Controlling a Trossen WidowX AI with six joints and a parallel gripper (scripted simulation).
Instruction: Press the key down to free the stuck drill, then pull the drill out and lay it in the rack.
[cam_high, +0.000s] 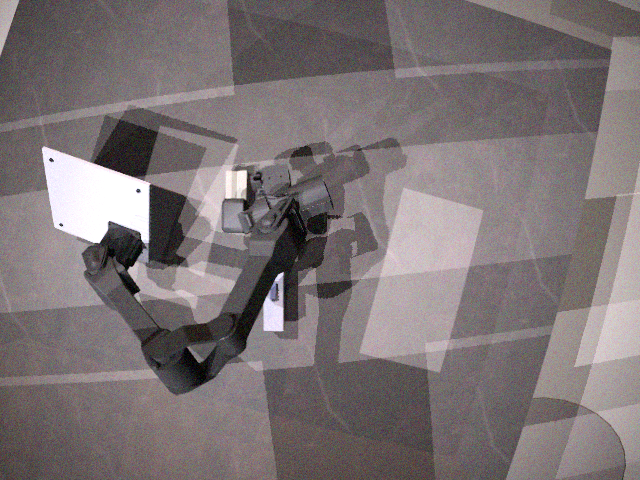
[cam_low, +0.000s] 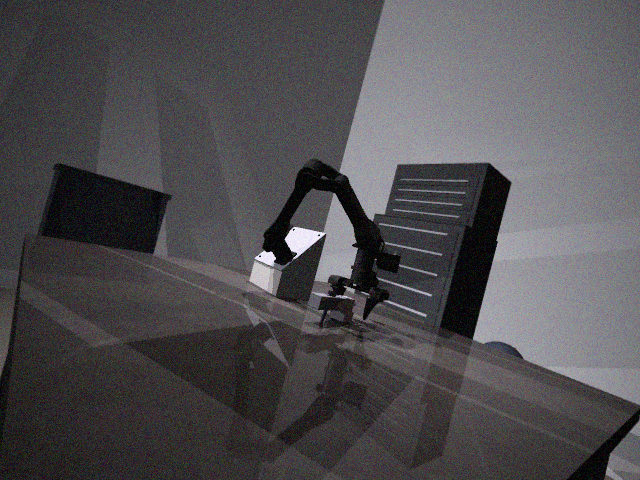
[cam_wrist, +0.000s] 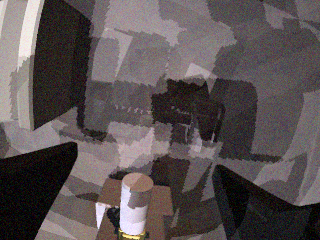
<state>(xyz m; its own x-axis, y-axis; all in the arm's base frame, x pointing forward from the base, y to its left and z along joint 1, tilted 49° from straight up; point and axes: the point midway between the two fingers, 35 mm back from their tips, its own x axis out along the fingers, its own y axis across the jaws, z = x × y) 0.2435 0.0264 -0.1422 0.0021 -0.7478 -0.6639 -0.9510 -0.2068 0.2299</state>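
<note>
Right now the drill is 5 cm to the right of my gripper tip, 3 cm above it and 1 cm ahead of it. Also, from my gripper tip: blue-grey key: 13 cm to the right, 4 cm ahead, 4 cm above; beige rack: 9 cm behind, 3 cm to the left.
</note>
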